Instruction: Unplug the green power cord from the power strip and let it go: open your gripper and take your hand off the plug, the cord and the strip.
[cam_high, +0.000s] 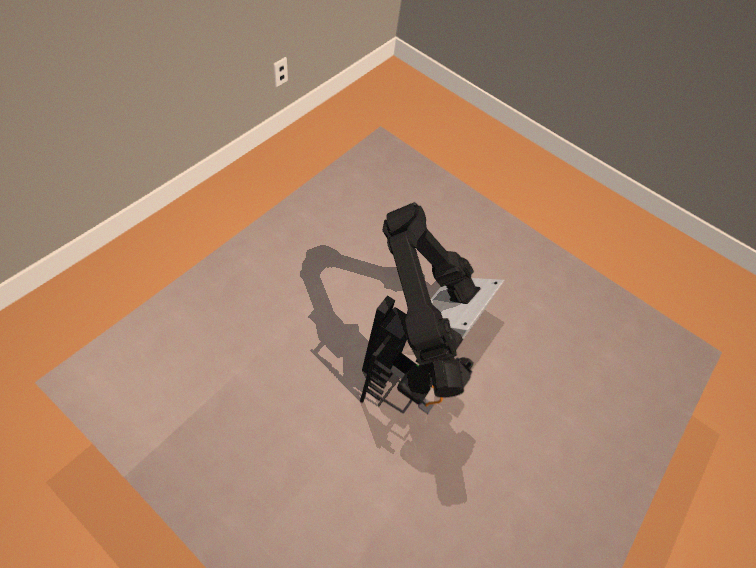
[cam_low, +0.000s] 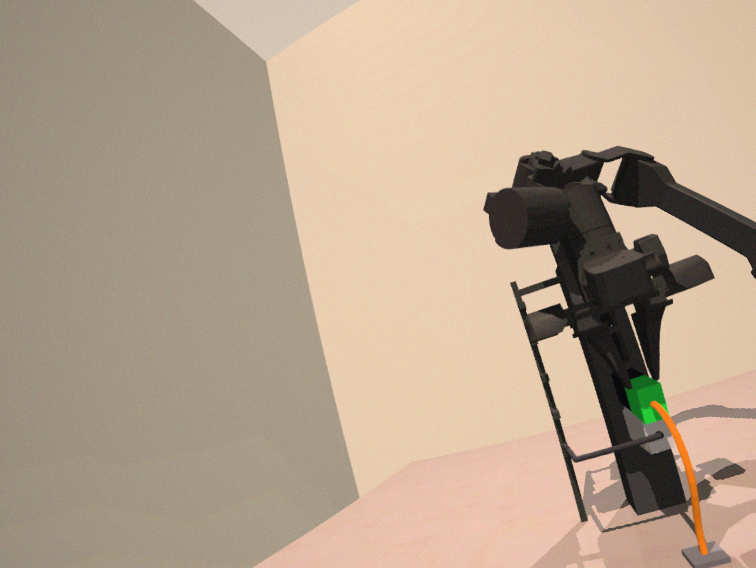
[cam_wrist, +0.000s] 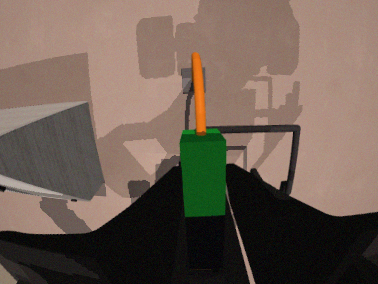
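Right now the thin black rack frame is 100 mm ahead of my gripper tip and 90 mm to the right of it. Also, from my gripper tip: green plug (20 mm to the right, 10 mm ahead); then grey pad (150 mm below, 40 mm to the left).
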